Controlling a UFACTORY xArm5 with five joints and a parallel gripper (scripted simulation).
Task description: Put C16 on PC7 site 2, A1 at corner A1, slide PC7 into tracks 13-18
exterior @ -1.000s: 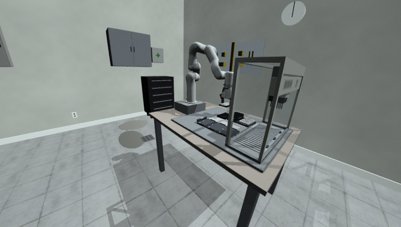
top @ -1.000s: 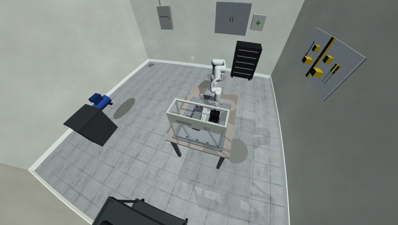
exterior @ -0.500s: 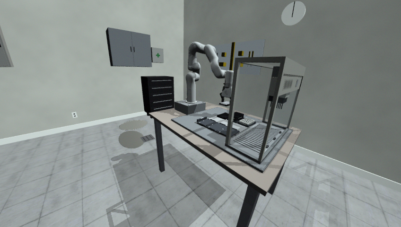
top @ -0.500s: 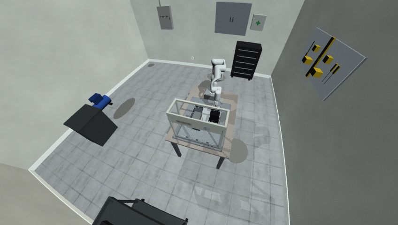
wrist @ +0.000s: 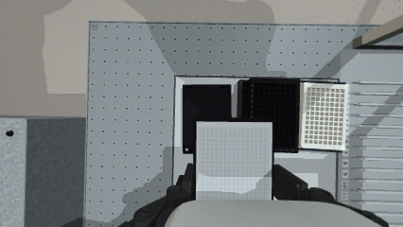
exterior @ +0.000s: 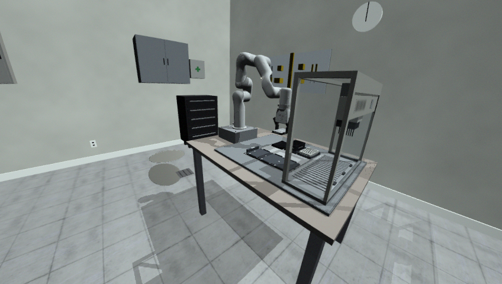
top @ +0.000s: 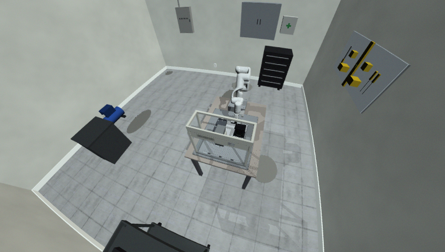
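The carrier PC7 is 90 mm ahead of my hand, 200 mm to the right of it and 130 mm below it. The rest, counted from my hand: nest S1: 30 mm behind, 60 mm to the left, 140 mm below; post: 300 mm ahead, 330 mm to the right, 110 mm above; white 96-well plate: 190 mm ahead, 80 mm to the left, 120 mm below.
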